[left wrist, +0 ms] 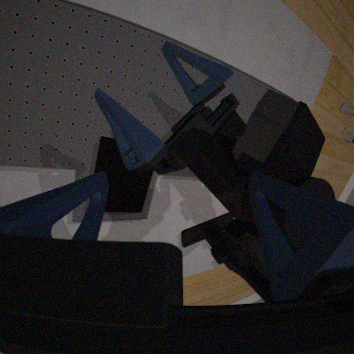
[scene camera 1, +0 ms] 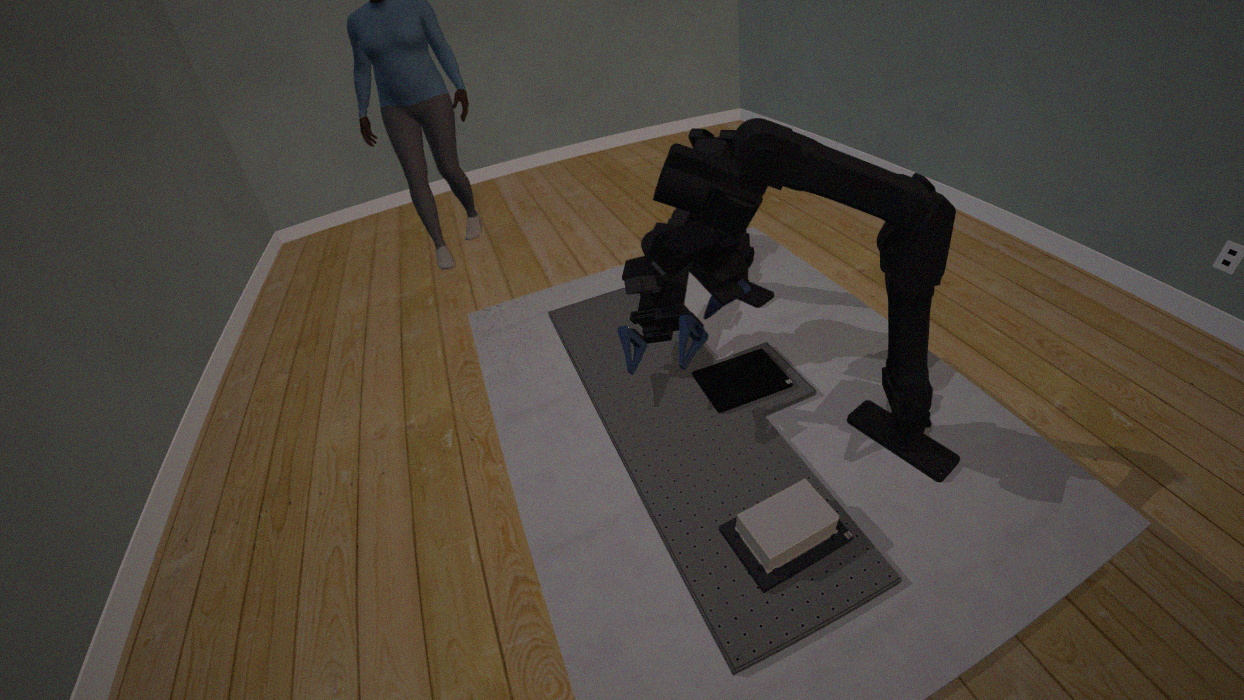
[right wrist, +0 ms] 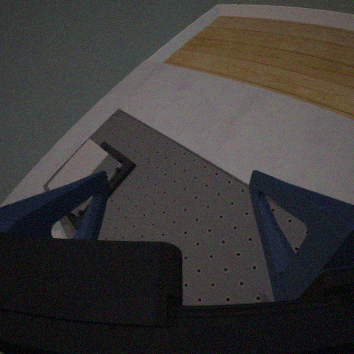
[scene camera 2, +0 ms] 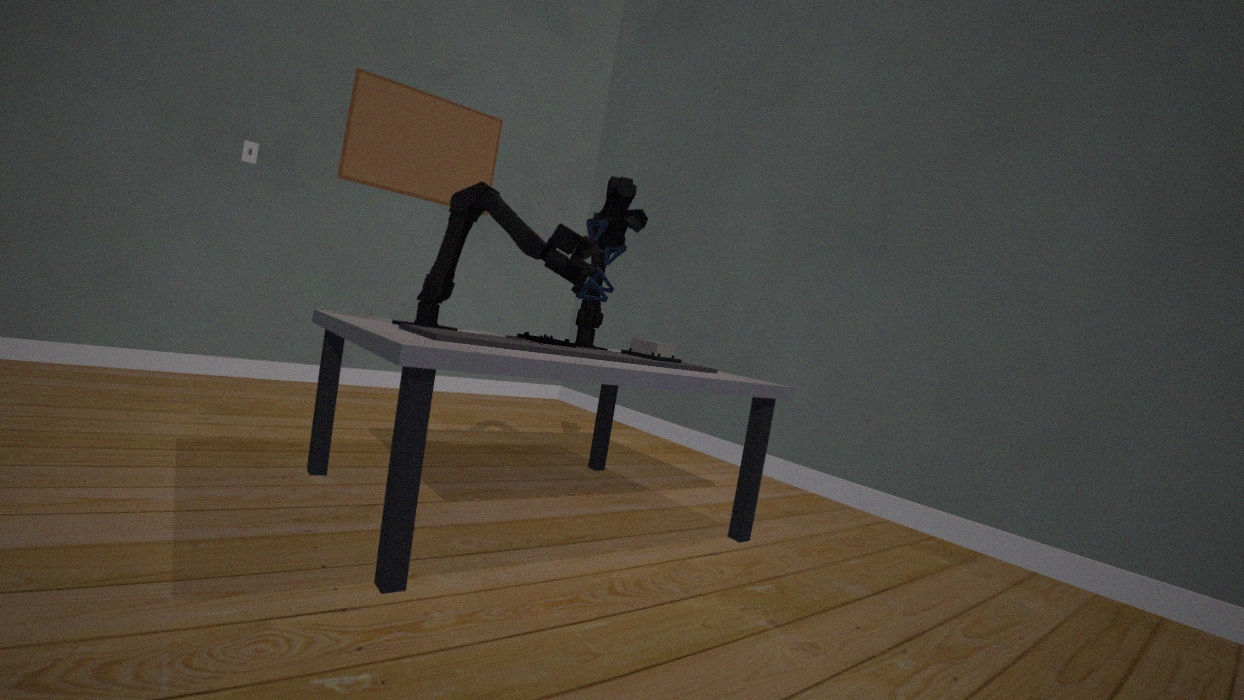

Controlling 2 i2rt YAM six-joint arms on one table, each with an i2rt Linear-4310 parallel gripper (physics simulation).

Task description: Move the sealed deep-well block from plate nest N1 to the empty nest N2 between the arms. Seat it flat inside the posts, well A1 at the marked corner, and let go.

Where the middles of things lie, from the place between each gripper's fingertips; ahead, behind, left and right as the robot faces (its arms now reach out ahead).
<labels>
Now: the pale block (scene camera 1: 777, 530) 8 cm behind my right hand, 26 cm to the left of it and 13 cm below it.
I see my left gripper 20 mm past the pale block, 280 mm to the right of it and 250 mm above it.
</labels>
